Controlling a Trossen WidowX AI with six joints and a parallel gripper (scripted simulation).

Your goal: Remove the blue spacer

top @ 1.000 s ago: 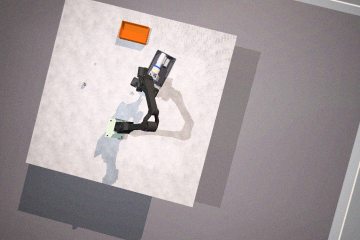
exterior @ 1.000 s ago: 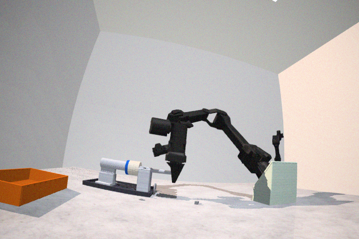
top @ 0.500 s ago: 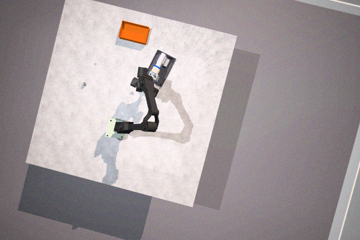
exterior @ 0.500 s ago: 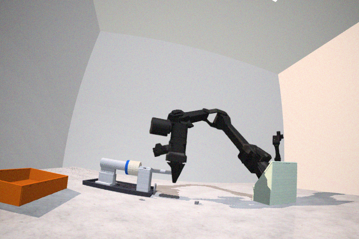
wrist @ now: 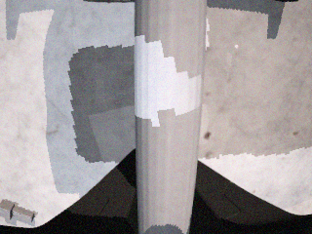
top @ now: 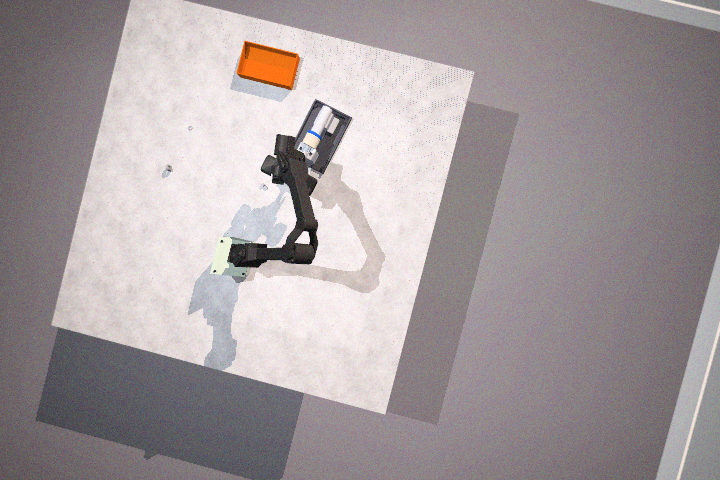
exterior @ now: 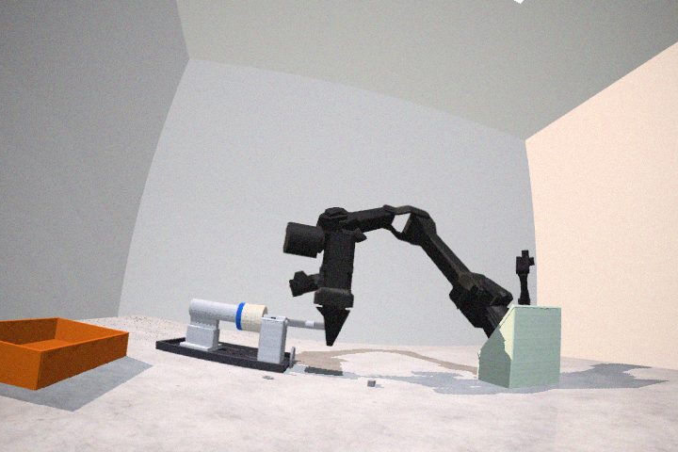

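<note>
The shaft lies 80 mm ahead of my gripper tip, 20 mm to the right of it and 30 mm above it. From my gripper tip the other things lie so: blue spacer 160 mm ahead, 40 mm to the right, 30 mm above; then orange bin 380 mm ahead, 200 mm to the left, 40 mm below; then dark bit 50 mm behind, 110 mm to the left, 40 mm below.
</note>
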